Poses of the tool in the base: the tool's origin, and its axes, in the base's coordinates. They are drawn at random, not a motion.
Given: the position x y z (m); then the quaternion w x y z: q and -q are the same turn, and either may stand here.
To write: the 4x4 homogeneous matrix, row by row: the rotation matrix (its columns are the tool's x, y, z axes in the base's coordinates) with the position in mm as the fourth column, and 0 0 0 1 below. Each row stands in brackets. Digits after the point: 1 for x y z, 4 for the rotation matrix.
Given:
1: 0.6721 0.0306 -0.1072 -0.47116 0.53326 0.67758 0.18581
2: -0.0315 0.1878 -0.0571 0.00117 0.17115 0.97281 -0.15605
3: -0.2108 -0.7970 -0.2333 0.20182 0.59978 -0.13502 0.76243
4: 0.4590 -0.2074 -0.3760 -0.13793 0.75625 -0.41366 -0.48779
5: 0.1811 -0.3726 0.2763 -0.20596 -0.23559 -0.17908 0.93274
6: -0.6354 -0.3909 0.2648 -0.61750 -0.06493 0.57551 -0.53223
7: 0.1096 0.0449 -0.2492 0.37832 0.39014 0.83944 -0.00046
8: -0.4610 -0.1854 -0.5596 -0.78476 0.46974 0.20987 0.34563
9: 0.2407 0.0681 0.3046 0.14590 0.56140 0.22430 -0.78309
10: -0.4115 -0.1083 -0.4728 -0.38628 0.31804 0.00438 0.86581
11: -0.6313 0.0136 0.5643 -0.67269 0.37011 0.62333 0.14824
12: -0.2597 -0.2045 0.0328 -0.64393 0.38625 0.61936 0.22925
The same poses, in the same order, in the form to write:
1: [[0.0127 0.8977 -0.4403 672.1], [0.5476 0.3622 0.7543 30.6], [0.8367 -0.2507 -0.4870 -107.2], [0 0 0 1]]
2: [[-0.9414 0.3334 -0.0511 -31.5], [0.3326 0.8927 -0.3040 187.8], [-0.0557 -0.3032 -0.9513 -57.1], [0 0 0 1]]
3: [[-0.1991 -0.4697 0.8601 -210.8], [0.1458 -0.8821 -0.4480 -797.0], [0.9691 0.0362 0.2441 -233.3], [0 0 0 1]]
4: [[0.1819 -0.7602 -0.6237 459.0], [-0.4911 -0.6197 0.6122 -207.4], [-0.8519 0.1949 -0.4861 -376.0], [0 0 0 1]]
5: [[-0.8042 0.4686 -0.3657 181.1], [-0.2998 -0.8510 -0.4311 -372.6], [-0.5133 -0.2370 0.8249 276.3], [0 0 0 1]]
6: [[-0.2290 -0.7320 -0.6416 -635.4], [0.5826 0.4250 -0.6928 -390.9], [0.7799 -0.5324 0.3291 264.8], [0 0 0 1]]
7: [[-0.4093 0.6553 0.6348 109.6], [0.6547 0.6956 -0.2960 44.9], [-0.6355 0.2944 -0.7137 -249.2], [0 0 0 1]]
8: [[0.6730 0.7396 -0.0047 -461.0], [-0.3453 0.3198 0.8823 -185.4], [0.6541 -0.5922 0.4706 -559.6], [0 0 0 1]]
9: [[-0.3271 0.4804 -0.8138 240.7], [0.0233 -0.8568 -0.5151 68.1], [-0.9447 -0.1875 0.2690 304.6], [0 0 0 1]]
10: [[-0.4993 0.6717 0.5473 -411.5], [-0.6661 -0.7015 0.2533 -108.3], [0.5541 -0.2381 0.7977 -472.8], [0 0 0 1]]
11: [[0.1790 0.6608 -0.7289 -631.3], [0.2620 0.6821 0.6827 13.6], [0.9483 -0.3131 -0.0510 564.3], [0 0 0 1]]
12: [[0.1277 0.7737 -0.6206 -259.7], [0.1832 0.5965 0.7814 -204.5], [0.9747 -0.2135 -0.0656 32.8], [0 0 0 1]]
